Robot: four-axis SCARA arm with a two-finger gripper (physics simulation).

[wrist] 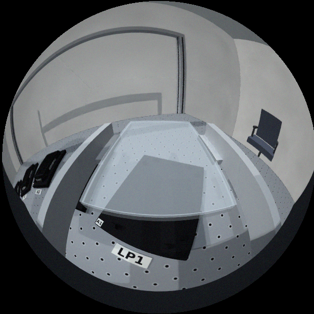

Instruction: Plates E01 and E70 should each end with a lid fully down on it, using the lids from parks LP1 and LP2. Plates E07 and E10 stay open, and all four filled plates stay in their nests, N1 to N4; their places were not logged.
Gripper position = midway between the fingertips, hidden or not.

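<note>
Seen: a clear lid (157, 170), a black lid park LP1 (150, 236) and my gripper (158, 128).
</note>
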